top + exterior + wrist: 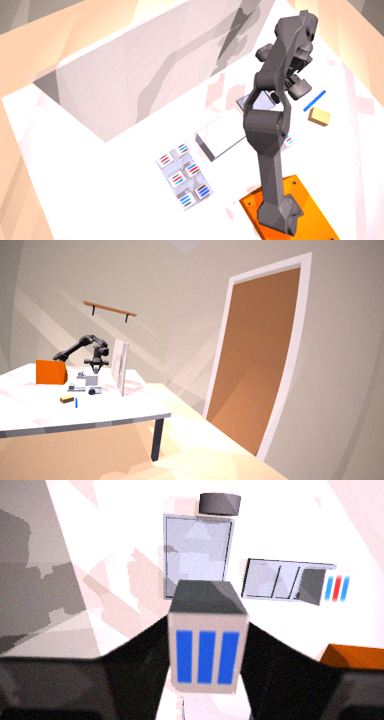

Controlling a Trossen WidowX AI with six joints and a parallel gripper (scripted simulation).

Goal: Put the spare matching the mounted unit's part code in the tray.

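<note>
Now: gripper tip 10 mm short of the grey tray and 160 mm above it. Round my gripper tip: dark tape roll: 20 mm behind, 80 mm to the right, 140 mm below; white mounted unit: 50 mm behind, 210 mm to the left, 120 mm below; rack: 140 mm behind, 20 mm to the left, 160 mm below.
</note>
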